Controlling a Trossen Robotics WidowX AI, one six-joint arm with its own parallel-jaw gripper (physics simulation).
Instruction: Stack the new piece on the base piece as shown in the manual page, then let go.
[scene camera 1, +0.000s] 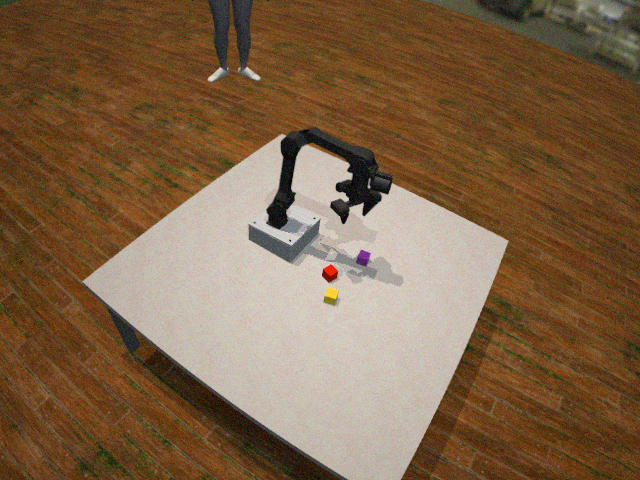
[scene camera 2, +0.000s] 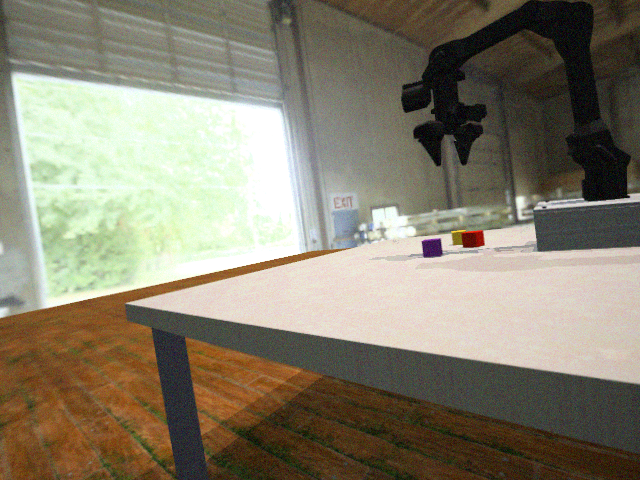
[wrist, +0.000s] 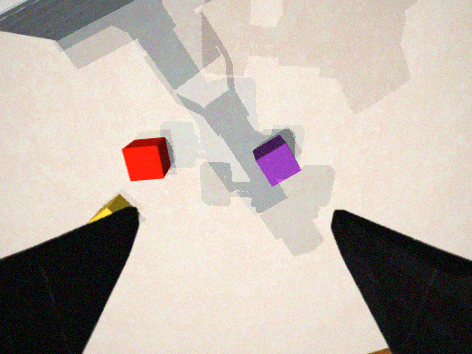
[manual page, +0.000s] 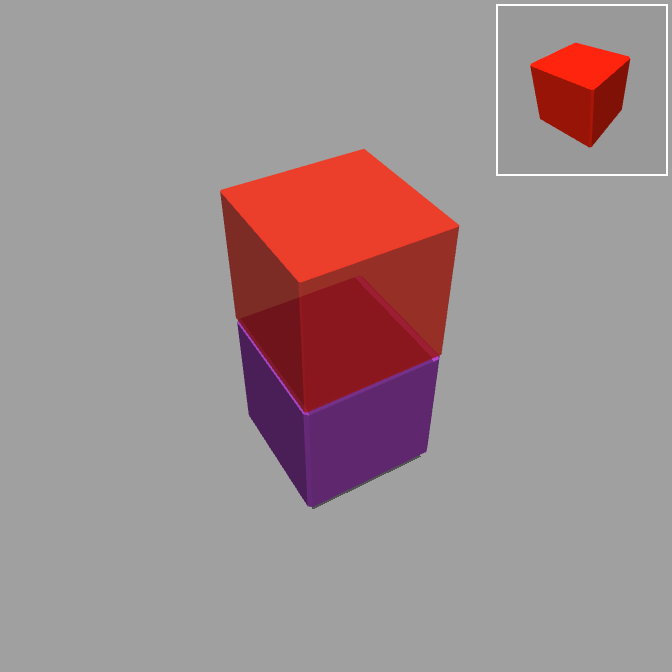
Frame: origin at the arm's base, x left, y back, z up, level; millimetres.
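Seen in the pictures: gripper, between the fingertips: (scene camera 1: 353, 219) (scene camera 2: 451, 165) (wrist: 237, 217); arm's base, origin of its link: (scene camera 1: 277, 222) (scene camera 2: 605, 198).
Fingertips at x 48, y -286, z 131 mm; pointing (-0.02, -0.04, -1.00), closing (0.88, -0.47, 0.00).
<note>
Offsets run from my fingertips to a thing's top centre. Level surfaces: height alone.
A red cube @(dx -110, dy +11, dz -177 mm) (scene camera 1: 329, 273) (scene camera 2: 473, 238) (wrist: 146, 160) lies on the table, apart from the other two. A yellow cube @(dx -201, dy -42, dz -177 mm) (scene camera 1: 331, 296) (scene camera 2: 458, 237) (wrist: 116, 205) lies near it; in scene camera 2 it is partly behind the red one, and in the wrist view a finger hides part of it. A purple cube @(dx +33, dy -64, dz -177 mm) (scene camera 1: 363, 257) (scene camera 2: 432, 247) (wrist: 277, 161) lies on the table to the other side of the red cube. My gripper (scene camera 1: 355, 217) (scene camera 2: 451, 164) (wrist: 237, 217) is open and empty, pointing down, well above the table and the cubes. The frames do not tell which cube is the base piece.
The pale table @(dz -218 mm) (scene camera 1: 217, 310) (scene camera 2: 361, 304) carries the arm's grey base box (scene camera 1: 273, 246) (scene camera 2: 584, 227), near the cubes. Arm shadows fall around the purple cube. A person's legs (scene camera 1: 232, 36) show on the wooden floor beyond the table in scene camera 1.
</note>
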